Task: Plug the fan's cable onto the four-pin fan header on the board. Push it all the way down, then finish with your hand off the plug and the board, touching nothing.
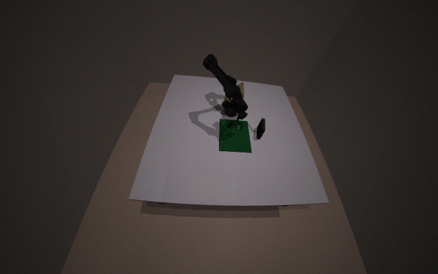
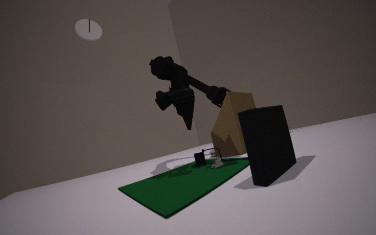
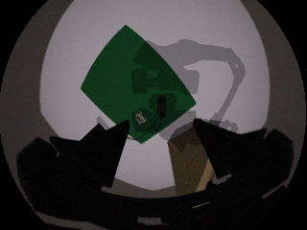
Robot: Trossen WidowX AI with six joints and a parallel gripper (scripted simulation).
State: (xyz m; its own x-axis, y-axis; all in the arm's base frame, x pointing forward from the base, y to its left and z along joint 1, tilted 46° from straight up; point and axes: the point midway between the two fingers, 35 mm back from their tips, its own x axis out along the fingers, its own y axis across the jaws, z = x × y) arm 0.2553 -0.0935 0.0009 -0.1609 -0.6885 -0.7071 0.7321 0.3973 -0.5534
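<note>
My gripper tip is now 1 cm past the plug and 10 cm above it. Round my gripper tip: fan: 5 cm ahead, 23 cm to the left, 6 cm below; green board: 7 cm ahead, 3 cm to the left, 14 cm below.
</note>
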